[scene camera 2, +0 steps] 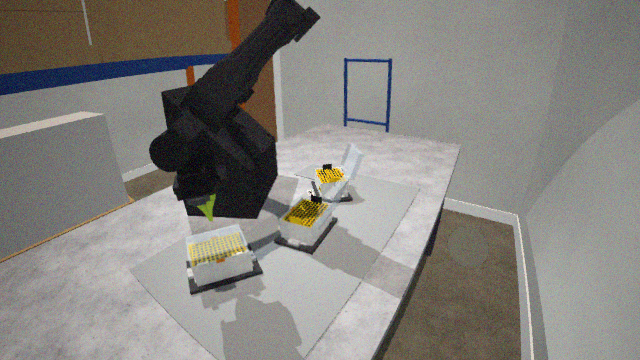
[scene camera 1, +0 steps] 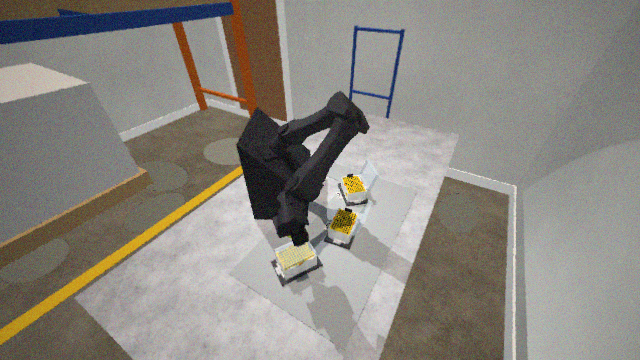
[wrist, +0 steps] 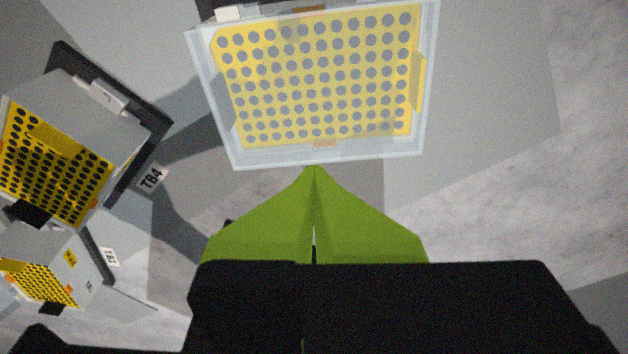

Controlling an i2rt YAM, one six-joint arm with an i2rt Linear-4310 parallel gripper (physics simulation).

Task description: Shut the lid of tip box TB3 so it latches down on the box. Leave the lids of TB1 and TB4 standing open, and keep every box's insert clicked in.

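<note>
Tip box TB3 is the nearest box; its own label does not show. Its clear lid lies over the yellow insert; whether it is latched I cannot tell. My gripper is shut and empty, its green fingertips together just beyond the lid's edge in the wrist view and above the box's arm side in scene camera 2. TB4 and TB1 stand with lids open and yellow inserts seated.
The boxes sit in dark holders on a grey mat on the pale table. TB1's raised clear lid stands on its far right side. The black arm base stands behind TB3.
</note>
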